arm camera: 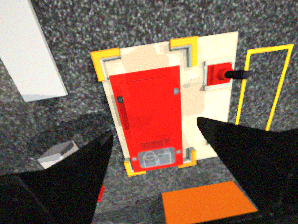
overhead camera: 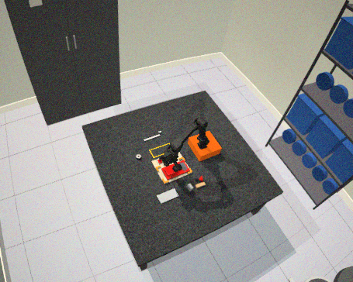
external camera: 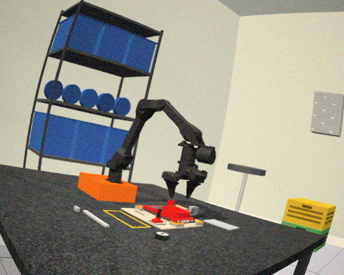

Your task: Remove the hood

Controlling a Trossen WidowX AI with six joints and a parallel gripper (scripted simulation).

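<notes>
The hood is 60 mm below my gripper tip.
</notes>
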